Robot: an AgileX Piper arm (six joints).
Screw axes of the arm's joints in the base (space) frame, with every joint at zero. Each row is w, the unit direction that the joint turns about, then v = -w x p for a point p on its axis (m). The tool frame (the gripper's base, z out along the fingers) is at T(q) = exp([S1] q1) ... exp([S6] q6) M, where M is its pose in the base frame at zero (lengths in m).
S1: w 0 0 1 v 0 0 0
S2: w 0 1 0 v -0.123 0 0
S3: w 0 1 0 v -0.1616 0 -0.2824
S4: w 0.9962 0 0.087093 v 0 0.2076 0
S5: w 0 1 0 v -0.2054 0 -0.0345
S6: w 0.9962 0 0.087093 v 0 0.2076 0
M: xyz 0.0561 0 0.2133 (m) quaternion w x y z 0.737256 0 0.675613 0
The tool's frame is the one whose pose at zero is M.
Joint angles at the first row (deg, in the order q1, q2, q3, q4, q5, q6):
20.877, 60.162, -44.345, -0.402, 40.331, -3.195
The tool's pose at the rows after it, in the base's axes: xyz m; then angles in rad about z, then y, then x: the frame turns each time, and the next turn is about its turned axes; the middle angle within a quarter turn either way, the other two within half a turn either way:
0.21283 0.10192 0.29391 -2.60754 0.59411 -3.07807
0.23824 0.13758 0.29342 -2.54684 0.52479 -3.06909
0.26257 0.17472 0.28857 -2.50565 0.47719 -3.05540
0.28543 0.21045 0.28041 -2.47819 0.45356 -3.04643
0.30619 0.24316 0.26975 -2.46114 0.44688 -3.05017
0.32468 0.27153 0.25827 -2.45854 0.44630 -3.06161
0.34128 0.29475 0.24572 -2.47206 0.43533 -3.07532
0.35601 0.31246 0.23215 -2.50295 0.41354 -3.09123
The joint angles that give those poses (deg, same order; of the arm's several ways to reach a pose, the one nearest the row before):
25.996, 69.057, -51.869, -1.532, 43.623, -2.705
30.841, 78.217, -60.112, -3.475, 46.713, -0.418
34.853, 87.178, -68.501, -5.582, 49.000, 2.258
37.771, 95.617, -76.808, -6.949, 50.387, 4.227
39.747, 103.388, -84.834, -7.158, 51.122, 5.196
41.067, 110.464, -92.675, -6.878, 51.990, 5.998
41.878, 117.092, -100.497, -6.532, 53.890, 7.062
42.260, 123.232, -108.031, -6.169, 56.620, 8.613

